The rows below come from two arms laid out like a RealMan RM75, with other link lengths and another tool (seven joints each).
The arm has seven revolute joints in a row. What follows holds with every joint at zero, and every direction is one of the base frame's.
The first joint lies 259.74 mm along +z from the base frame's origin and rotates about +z.
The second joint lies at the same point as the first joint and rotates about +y.
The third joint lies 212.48 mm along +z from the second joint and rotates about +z.
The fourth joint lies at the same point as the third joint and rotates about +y.
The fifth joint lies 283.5 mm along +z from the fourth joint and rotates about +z.
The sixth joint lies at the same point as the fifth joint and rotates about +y.
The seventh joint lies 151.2 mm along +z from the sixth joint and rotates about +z.
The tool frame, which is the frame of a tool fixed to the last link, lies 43 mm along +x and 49 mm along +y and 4 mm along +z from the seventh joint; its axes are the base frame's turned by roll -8.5, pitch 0 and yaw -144.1 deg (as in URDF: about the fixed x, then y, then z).
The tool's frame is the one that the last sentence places.
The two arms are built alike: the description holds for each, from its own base.
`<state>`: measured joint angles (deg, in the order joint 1, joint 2, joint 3, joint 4, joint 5, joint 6, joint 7); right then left.
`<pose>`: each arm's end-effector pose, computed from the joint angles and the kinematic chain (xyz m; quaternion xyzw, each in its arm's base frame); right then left.
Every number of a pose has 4 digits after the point. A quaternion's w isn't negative.
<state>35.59 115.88 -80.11 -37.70 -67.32 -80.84 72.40 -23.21 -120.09 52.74 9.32 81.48 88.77 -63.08</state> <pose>0.1448 0.3520 -0.0470 -0.3749 -0.8552 -0.0124 0.3577 -0.2446 0.2701 -0.0200 -0.0861 0.8704 0.3333 0.3519</pose>
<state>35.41 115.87 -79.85 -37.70 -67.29 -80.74 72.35 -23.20 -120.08 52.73 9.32 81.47 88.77 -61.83</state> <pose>0.1459 0.3526 -0.0462 -0.3765 -0.8537 -0.0153 0.3594 -0.2445 0.2690 -0.0207 -0.0763 0.8707 0.3374 0.3496</pose>
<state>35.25 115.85 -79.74 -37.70 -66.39 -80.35 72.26 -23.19 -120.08 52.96 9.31 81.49 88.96 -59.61</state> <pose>0.1451 0.3546 -0.0449 -0.3794 -0.8492 -0.0197 0.3668 -0.2439 0.2661 -0.0225 -0.0576 0.8716 0.3419 0.3466</pose>
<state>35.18 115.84 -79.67 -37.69 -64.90 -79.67 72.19 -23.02 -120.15 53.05 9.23 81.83 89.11 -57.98</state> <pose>0.1426 0.3580 -0.0431 -0.3835 -0.8422 -0.0256 0.3781 -0.2441 0.2625 -0.0248 -0.0455 0.8728 0.3434 0.3437</pose>
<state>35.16 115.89 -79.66 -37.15 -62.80 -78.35 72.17 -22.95 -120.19 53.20 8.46 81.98 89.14 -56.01</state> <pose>0.1410 0.3628 -0.0423 -0.3948 -0.8303 -0.0352 0.3918 -0.2448 0.2576 -0.0289 -0.0360 0.8739 0.3451 0.3403</pose>
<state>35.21 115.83 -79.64 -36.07 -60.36 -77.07 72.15 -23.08 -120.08 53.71 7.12 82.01 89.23 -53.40</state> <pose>0.1412 0.3676 -0.0413 -0.4100 -0.8155 -0.0450 0.4059 -0.2456 0.2510 -0.0344 -0.0232 0.8761 0.3450 0.3361</pose>
